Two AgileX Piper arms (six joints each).
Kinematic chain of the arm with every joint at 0, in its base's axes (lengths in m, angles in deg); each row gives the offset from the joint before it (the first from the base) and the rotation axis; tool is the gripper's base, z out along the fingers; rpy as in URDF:
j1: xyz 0 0 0.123 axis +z
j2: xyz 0 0 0 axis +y
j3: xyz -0.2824 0 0.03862 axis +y
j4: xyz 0.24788 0 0.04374 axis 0.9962 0 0.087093
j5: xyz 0 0 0 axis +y
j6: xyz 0.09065 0 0.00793 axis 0.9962 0 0.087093
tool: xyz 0 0 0 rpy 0 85.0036 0
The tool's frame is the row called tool.
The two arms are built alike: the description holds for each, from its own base.
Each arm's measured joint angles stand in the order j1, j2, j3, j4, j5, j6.
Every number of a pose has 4 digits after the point. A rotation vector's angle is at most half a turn.
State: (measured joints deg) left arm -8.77 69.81 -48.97 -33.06 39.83 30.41; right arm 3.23 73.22 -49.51 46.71 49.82 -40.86
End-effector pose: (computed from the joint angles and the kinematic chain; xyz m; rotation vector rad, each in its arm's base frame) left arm 0.2322 -0.0680 0.2880 0.4229 2.4016 -0.4758; right arm 0.2371 0.0641 0.2809 -0.4249 2.4463 0.7308
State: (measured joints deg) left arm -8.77 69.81 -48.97 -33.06 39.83 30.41; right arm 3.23 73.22 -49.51 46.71 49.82 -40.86
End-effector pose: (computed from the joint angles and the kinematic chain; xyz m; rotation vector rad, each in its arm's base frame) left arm 0.2322 -0.0680 0.2880 0.4229 2.4016 -0.4758; right arm 0.2371 0.0641 0.2809 -0.4249 2.4463 0.7308
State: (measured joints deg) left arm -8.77 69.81 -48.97 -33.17 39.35 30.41; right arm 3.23 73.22 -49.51 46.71 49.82 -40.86
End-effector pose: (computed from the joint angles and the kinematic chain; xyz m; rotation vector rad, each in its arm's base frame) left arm 0.2329 -0.0679 0.2884 0.4171 2.3950 -0.4734; right arm 0.2371 0.0641 0.2809 -0.4249 2.4463 0.7308
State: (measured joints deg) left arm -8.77 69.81 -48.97 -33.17 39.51 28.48; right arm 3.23 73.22 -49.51 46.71 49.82 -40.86
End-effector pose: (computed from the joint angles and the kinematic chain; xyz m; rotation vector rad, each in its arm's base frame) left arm 0.2327 -0.0679 0.2883 0.3787 2.4074 -0.4899; right arm 0.2371 0.0641 0.2809 -0.4249 2.4463 0.7308
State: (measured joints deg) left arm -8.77 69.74 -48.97 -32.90 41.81 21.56; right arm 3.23 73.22 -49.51 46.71 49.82 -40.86
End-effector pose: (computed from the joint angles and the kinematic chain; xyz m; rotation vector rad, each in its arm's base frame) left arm 0.2294 -0.0687 0.2868 0.2562 2.4725 -0.5565; right arm 0.2371 0.0641 0.2809 -0.4249 2.4463 0.7308
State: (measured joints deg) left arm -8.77 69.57 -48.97 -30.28 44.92 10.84; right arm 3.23 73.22 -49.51 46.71 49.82 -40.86
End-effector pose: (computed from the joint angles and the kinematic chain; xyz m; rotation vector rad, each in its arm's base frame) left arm 0.2245 -0.0674 0.2841 0.0789 2.5663 -0.6017; right arm 0.2371 0.0641 0.2809 -0.4249 2.4463 0.7308
